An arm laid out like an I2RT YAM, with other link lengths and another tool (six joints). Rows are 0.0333 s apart.
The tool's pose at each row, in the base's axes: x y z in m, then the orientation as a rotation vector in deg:
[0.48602 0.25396 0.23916 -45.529 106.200 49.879]
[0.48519 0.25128 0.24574 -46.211 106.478 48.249]
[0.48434 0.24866 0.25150 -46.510 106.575 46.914]
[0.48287 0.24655 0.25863 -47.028 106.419 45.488]
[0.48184 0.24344 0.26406 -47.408 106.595 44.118]
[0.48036 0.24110 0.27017 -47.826 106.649 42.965]
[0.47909 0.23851 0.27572 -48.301 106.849 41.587]
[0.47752 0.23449 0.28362 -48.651 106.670 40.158]
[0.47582 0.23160 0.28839 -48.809 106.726 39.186]
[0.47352 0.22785 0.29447 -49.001 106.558 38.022]
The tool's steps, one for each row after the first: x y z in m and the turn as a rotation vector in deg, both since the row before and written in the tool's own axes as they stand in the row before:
[-0.00525 0.00077 -0.00480 0.856 0.643 -0.983]
[-0.00446 0.00048 -0.00454 0.806 0.306 -0.728]
[-0.00556 0.00142 -0.00495 0.749 0.216 -1.001]
[-0.00396 0.00003 -0.00495 0.792 0.433 -0.746]
[-0.00456 0.00083 -0.00485 0.613 0.339 -0.722]
[-0.00404 0.00032 -0.00476 0.748 0.516 -0.785]
[-0.00570 -0.00010 -0.00697 0.827 0.157 -0.912]
[-0.00307 0.00015 -0.00496 0.604 0.227 -0.495]
[-0.00383 0.00015 -0.00645 0.717 0.081 -0.700]

